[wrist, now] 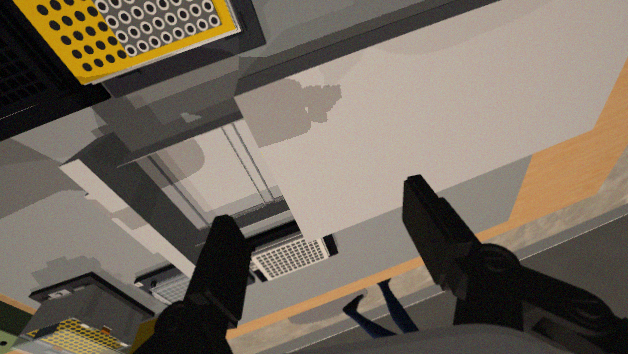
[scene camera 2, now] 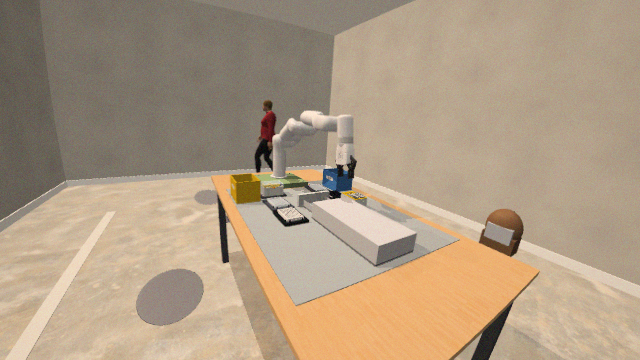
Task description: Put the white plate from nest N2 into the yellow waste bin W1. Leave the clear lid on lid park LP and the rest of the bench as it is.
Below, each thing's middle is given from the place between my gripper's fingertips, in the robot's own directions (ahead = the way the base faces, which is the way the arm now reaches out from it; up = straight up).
I see the yellow-rimmed rack [wrist: 95, 48] 160 mm below my hand, 130 mm to the left of it and 70 mm behind it.
